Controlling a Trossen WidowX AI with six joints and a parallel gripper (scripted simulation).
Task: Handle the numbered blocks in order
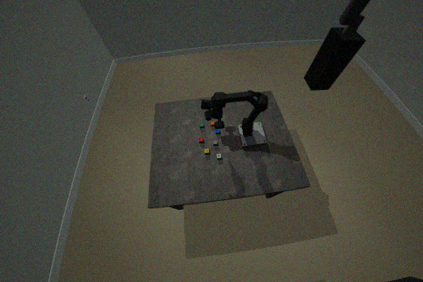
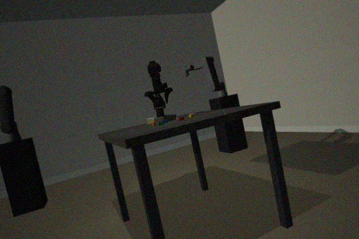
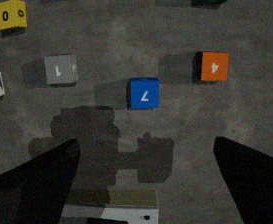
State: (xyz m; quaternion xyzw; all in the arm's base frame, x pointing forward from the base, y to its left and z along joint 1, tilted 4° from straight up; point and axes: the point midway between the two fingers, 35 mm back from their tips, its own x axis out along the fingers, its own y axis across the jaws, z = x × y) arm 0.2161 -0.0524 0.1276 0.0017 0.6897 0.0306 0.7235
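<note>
My gripper tip is now 10 cm short of the yellow block, 16 cm to the right of it and 11 cm above it. The rest, counted from my gripper tip: orange block (4 cm ahead, 8 cm to the right, 11 cm below); blue block (11 cm below); grey block (3 cm ahead, 10 cm to the left, 11 cm below).
</note>
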